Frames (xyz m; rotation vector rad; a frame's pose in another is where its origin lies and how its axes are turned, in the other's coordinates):
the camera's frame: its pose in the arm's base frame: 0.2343 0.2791 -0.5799 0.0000 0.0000 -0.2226
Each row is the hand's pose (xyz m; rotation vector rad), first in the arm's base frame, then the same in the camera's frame.
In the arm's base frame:
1: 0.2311 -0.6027 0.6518 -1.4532 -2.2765 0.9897
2: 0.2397 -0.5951 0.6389 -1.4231 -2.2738 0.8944
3: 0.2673 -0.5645 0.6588 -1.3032 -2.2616 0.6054
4: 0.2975 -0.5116 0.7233 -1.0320 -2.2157 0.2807
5: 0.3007 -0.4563 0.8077 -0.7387 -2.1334 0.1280
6: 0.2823 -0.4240 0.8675 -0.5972 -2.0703 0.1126
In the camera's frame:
1: 0.1916 -0.8607 1.2317 -1.2182 -2.4785 1.0493
2: 0.1983 -0.8514 1.2188 -1.1854 -2.4669 0.9577
3: 0.2184 -0.8155 1.2387 -1.0583 -2.4254 0.6809
4: 0.2362 -0.7572 1.3032 -0.7849 -2.3325 0.3784
5: 0.2271 -0.7026 1.3876 -0.4991 -2.2107 0.2464
6: 0.2020 -0.6752 1.4474 -0.3649 -2.1314 0.2412

